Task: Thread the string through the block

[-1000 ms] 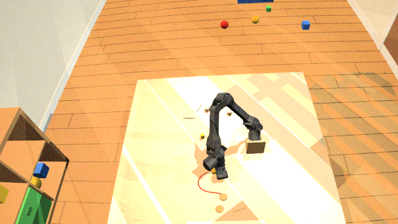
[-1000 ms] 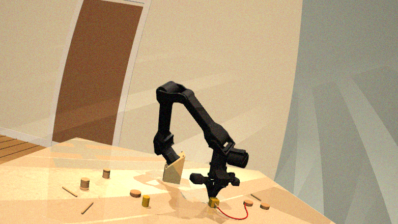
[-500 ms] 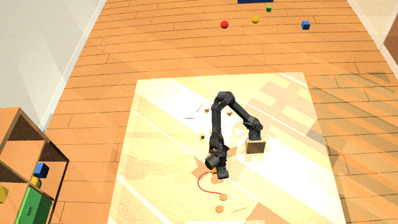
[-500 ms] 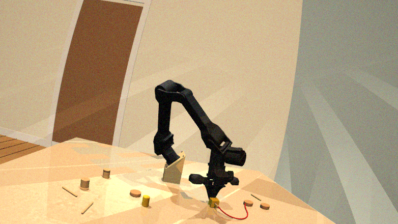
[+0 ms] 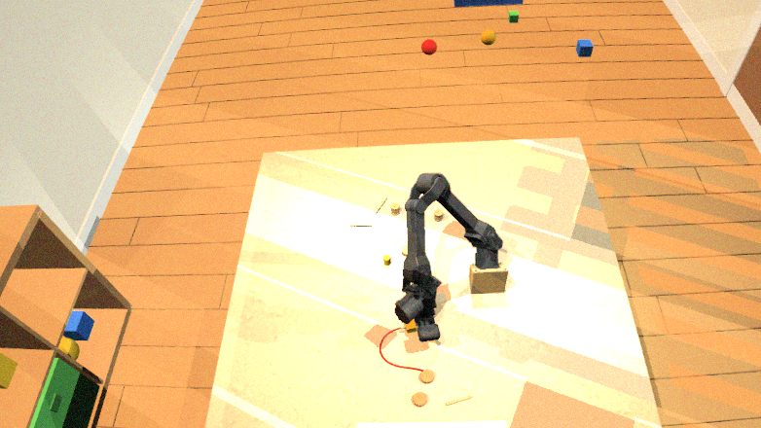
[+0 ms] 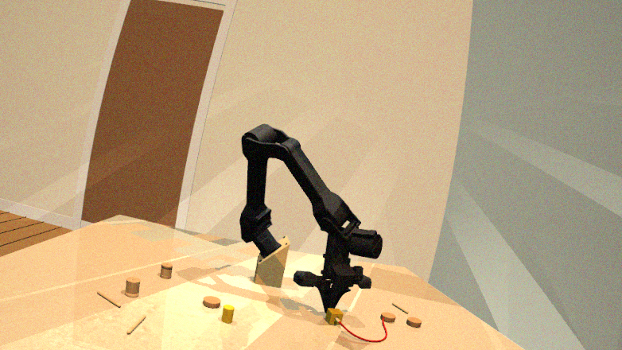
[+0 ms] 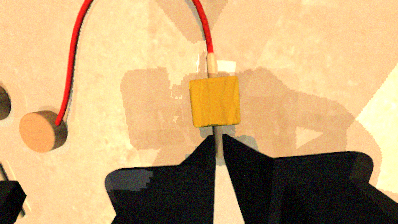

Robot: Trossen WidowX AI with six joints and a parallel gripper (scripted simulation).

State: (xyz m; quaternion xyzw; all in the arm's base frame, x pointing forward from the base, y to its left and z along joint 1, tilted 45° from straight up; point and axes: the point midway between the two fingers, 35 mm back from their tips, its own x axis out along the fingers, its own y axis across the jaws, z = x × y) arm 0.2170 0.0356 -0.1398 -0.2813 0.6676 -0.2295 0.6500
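Now: gripper tip 30 mm short of the yellow wooden block and 10 mm below it. From my gripper tip the other things lie so: thin wooden stick (40 mm ahead, 10 mm above); then yellow cylinder (80 mm ahead, 250 mm to the right, 10 mm above); then round button (170 mm to the left).
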